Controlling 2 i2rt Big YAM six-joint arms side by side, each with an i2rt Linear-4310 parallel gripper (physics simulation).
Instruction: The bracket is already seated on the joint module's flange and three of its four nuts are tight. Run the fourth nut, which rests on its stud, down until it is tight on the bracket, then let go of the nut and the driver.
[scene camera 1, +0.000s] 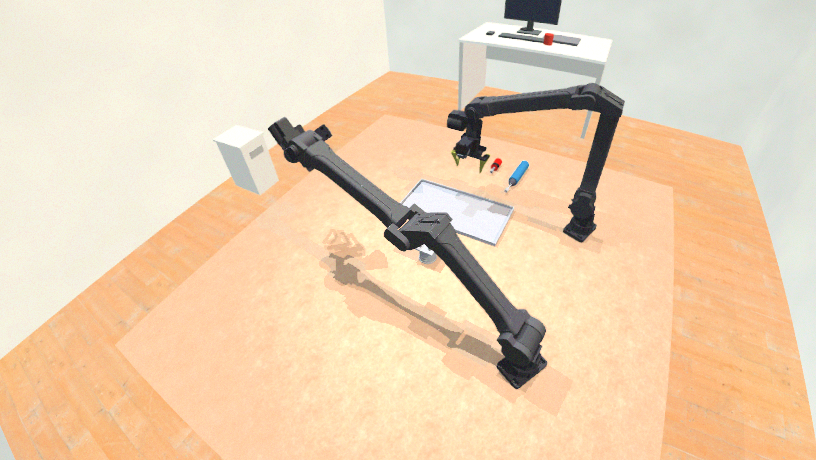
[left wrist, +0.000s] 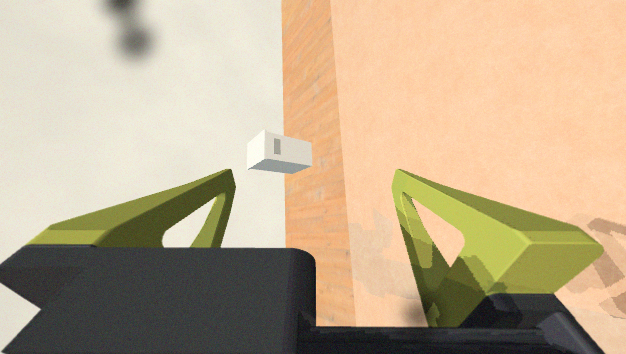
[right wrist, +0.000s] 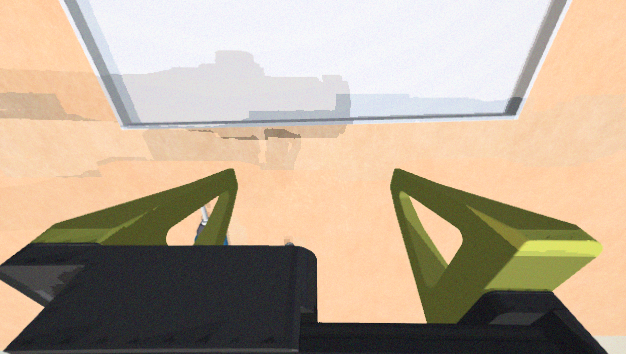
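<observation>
The joint module stands on the mat below the left arm's elbow; a sliver of the white bracket shows on it. The arm hides the rest; the nuts and studs cannot be made out. A blue driver and a shorter red driver lie beyond the tray; in the right wrist view the blue one is partly behind a finger and the red one is almost hidden. My right gripper is open and empty above the mat, left of the red driver. My left gripper is open and empty, raised high at the left.
A shallow white tray lies between the module and the drivers. A white box is by the left wall. A white desk with a monitor and a red mug stands at the back.
</observation>
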